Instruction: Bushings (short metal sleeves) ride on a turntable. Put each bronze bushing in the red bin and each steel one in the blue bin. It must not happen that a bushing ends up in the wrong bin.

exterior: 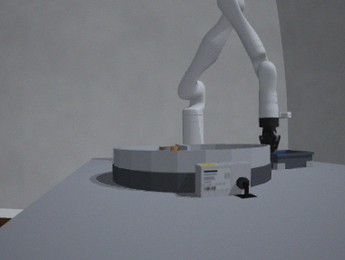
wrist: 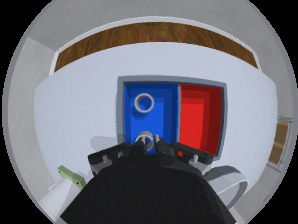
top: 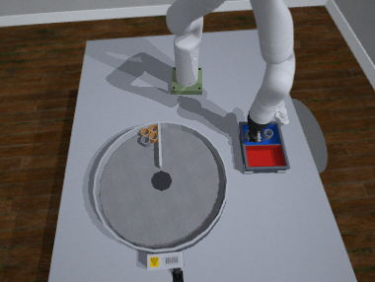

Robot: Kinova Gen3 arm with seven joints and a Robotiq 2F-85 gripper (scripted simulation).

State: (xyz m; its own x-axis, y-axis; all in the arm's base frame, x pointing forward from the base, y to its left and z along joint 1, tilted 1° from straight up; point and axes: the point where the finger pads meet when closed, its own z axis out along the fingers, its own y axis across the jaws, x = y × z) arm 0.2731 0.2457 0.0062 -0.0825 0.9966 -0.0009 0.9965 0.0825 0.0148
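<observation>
My gripper is now 40 mm to the right of the bin, 40 mm short of it and 10 mm above it. Round my hand: round grey turntable: 310 mm to the right, 190 mm ahead, 20 mm above.
</observation>
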